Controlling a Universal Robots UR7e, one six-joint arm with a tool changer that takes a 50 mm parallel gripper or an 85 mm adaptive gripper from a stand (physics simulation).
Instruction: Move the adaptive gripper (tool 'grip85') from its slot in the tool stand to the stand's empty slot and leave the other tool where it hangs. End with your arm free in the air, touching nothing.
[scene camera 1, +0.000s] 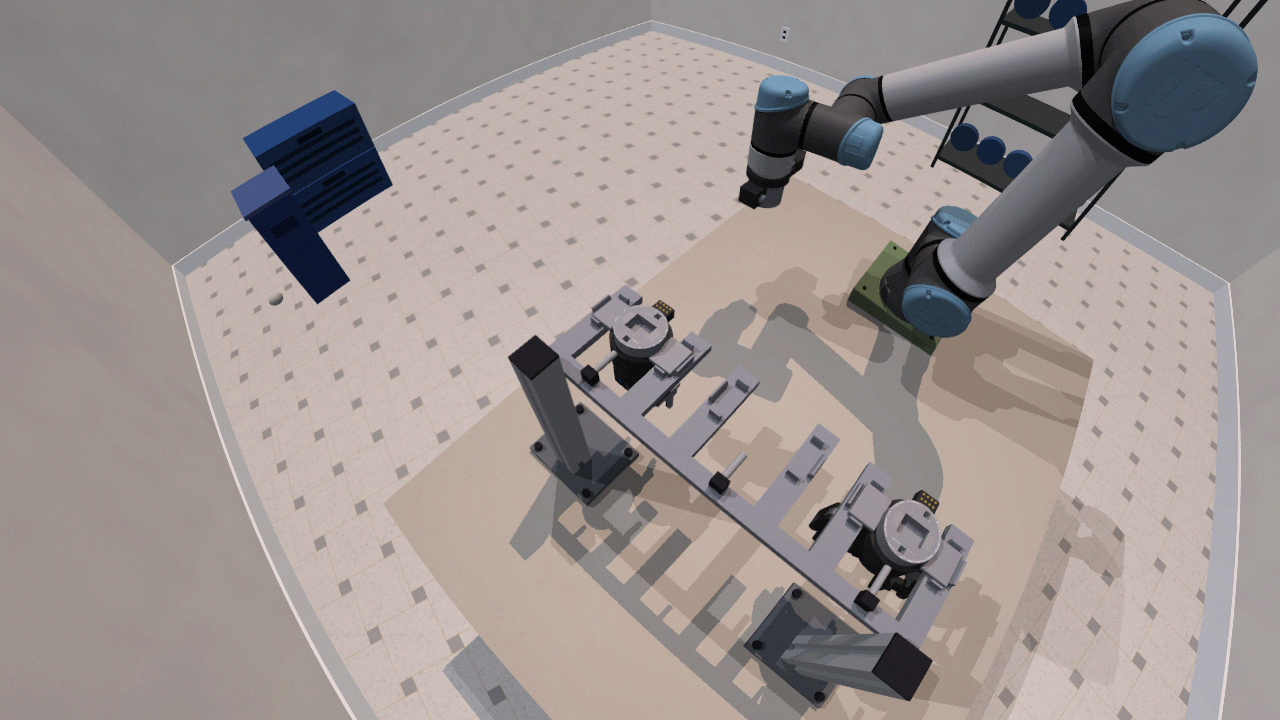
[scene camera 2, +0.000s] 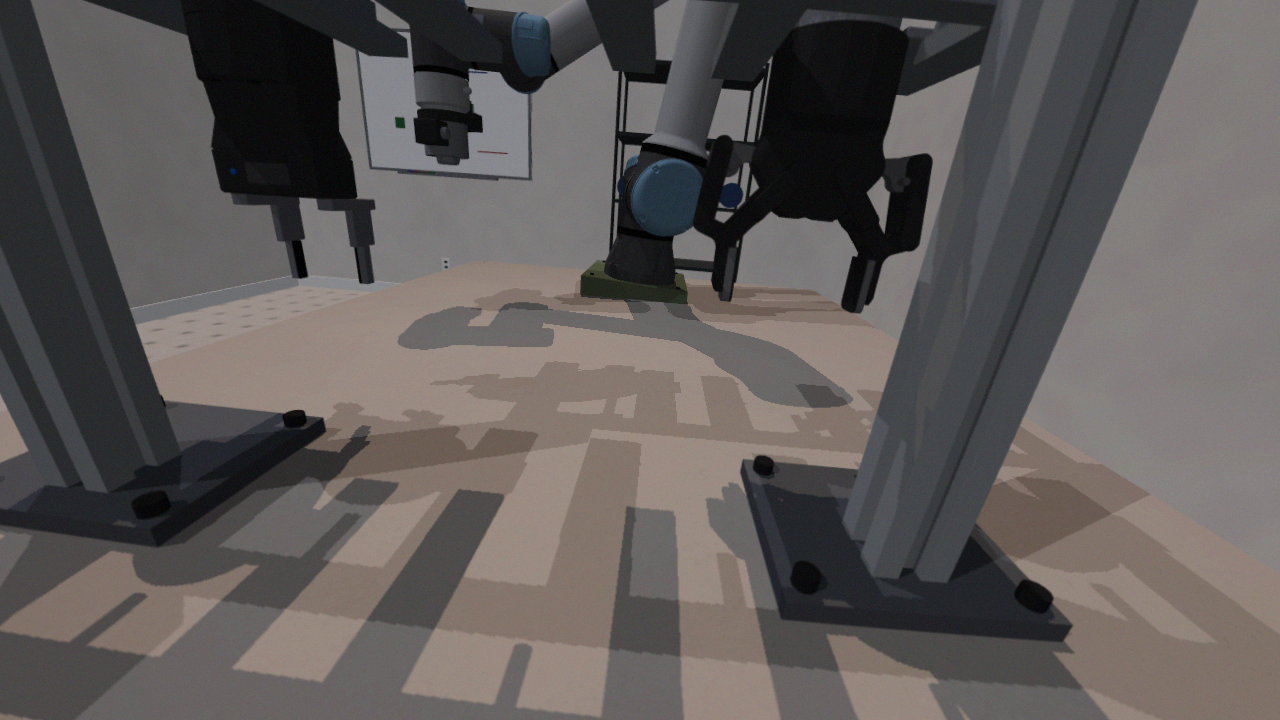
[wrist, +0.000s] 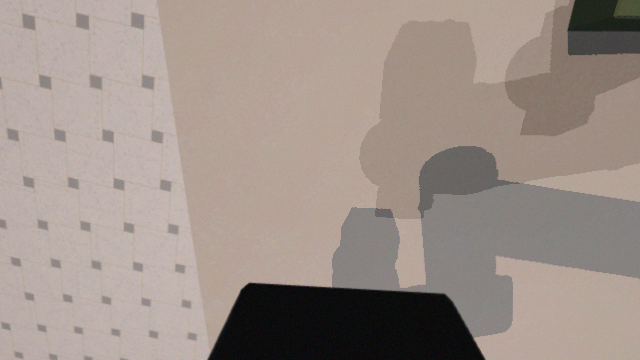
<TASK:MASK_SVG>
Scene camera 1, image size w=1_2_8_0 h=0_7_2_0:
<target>parallel gripper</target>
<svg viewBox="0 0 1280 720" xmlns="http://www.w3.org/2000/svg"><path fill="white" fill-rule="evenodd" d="M680 382L654 407L659 407L665 401L666 407L670 409L673 406L673 397L677 393ZM593 314L595 319L610 330L611 352L614 350L618 354L612 360L614 377L616 382L627 391L655 365L666 372L668 376L671 376L693 354L690 349L673 338L673 331L668 322L674 318L674 309L661 300L652 307L648 305L630 307L615 296Z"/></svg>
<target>adaptive gripper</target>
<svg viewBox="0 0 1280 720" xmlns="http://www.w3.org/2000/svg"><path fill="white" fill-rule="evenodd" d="M841 503L837 502L819 510L813 518L809 527L817 531L812 537L814 542ZM867 483L847 512L863 525L863 528L847 552L857 557L861 564L874 574L867 587L870 589L884 565L890 566L892 570L879 591L891 591L892 589L896 591L896 596L900 599L908 598L922 572L934 579L942 587L947 587L962 554L941 538L940 525L934 515L939 502L923 490L915 493L912 500L891 500L870 483Z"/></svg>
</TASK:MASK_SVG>
